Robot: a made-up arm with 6 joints. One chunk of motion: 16 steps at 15 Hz.
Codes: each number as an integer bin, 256 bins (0 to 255) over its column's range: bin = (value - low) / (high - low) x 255, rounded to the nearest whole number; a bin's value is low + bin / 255 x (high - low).
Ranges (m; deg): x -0.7..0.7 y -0.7..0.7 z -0.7..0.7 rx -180..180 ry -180..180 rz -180..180
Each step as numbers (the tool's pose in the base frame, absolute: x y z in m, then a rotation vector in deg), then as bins.
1 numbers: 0.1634 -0.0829 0.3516 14.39 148.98 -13.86
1 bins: 157 112 192 138 233 118
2 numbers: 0.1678 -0.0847 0.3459 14.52 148.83 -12.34
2 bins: 158 112 191 138 233 119
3 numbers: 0.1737 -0.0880 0.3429 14.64 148.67 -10.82
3 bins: 159 111 190 138 233 120
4 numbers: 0.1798 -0.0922 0.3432 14.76 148.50 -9.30
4 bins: 160 111 190 138 233 121
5 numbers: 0.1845 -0.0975 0.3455 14.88 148.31 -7.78
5 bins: 161 110 190 138 233 122
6 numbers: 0.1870 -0.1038 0.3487 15.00 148.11 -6.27
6 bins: 162 109 191 138 232 123
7 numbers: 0.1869 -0.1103 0.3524 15.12 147.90 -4.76
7 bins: 162 107 192 138 232 124
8 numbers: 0.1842 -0.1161 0.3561 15.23 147.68 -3.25
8 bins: 161 106 192 138 232 125
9 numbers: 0.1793 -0.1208 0.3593 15.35 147.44 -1.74
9 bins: 160 105 193 138 232 126
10 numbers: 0.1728 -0.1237 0.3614 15.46 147.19 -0.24
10 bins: 159 105 193 138 232 127
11 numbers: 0.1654 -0.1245 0.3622 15.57 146.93 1.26
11 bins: 158 105 193 139 232 128
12 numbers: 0.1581 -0.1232 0.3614 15.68 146.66 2.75
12 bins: 156 105 193 139 231 129
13 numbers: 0.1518 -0.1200 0.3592 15.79 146.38 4.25
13 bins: 155 106 193 139 231 131
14 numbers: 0.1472 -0.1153 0.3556 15.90 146.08 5.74
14 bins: 154 106 192 139 231 132
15 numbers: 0.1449 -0.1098 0.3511 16.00 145.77 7.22
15 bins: 154 108 191 139 231 133
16 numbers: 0.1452 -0.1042 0.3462 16.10 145.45 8.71
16 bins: 154 109 191 139 231 134
